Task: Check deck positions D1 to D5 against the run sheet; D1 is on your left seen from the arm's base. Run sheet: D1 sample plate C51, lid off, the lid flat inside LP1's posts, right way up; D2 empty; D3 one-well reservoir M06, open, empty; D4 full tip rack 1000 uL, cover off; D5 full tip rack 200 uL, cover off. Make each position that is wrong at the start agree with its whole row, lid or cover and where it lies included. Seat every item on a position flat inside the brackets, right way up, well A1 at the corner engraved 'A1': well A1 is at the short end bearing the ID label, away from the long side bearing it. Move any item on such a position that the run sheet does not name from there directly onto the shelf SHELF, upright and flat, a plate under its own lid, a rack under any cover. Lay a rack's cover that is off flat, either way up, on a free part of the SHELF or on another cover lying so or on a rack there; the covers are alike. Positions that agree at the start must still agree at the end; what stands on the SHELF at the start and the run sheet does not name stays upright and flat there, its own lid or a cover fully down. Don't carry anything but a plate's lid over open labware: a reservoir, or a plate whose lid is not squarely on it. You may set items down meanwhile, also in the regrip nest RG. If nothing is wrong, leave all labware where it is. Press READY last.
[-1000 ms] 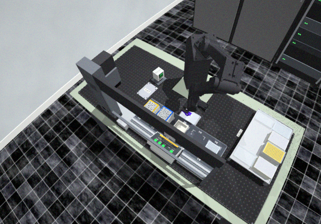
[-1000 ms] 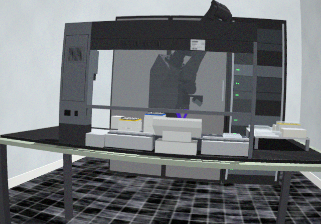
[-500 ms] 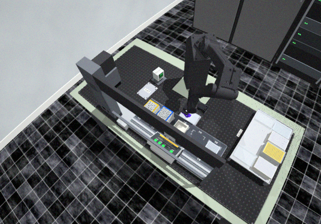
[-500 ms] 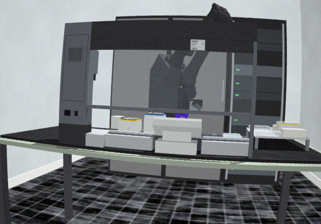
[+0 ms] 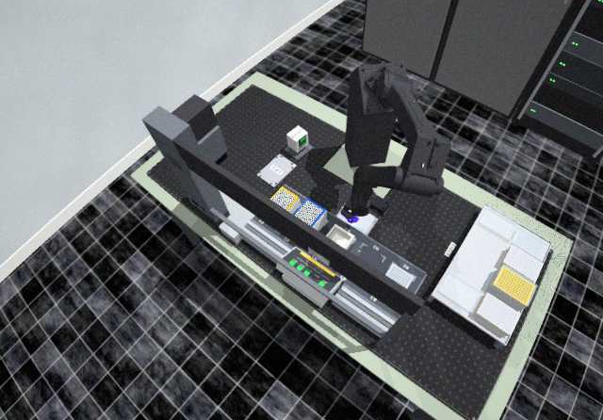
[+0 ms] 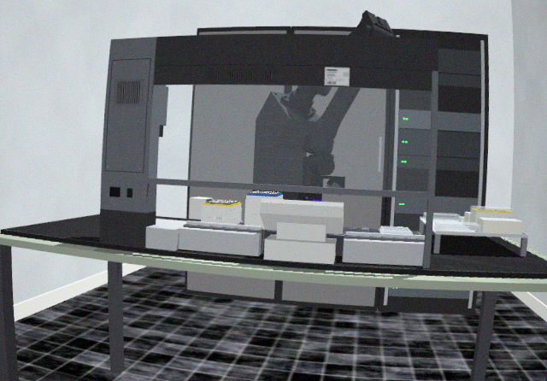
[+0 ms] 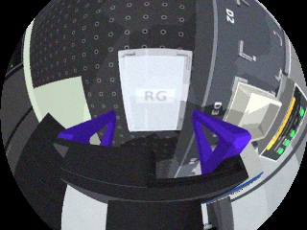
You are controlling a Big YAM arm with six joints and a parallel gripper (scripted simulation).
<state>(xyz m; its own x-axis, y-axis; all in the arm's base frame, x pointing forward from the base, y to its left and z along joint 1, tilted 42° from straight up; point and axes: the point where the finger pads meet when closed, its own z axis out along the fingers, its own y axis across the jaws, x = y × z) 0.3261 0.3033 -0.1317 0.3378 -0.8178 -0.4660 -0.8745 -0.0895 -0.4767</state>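
Right now my hand is 5 cm above the clear plate lid. The rest, counted from my hand: blue-rimmed tip rack 19 cm ahead, 5 cm to the right, 6 cm above; white reservoir 15 cm ahead, 6 cm to the left; yellow-rimmed tip rack 24 cm ahead, 16 cm to the right, 4 cm above.
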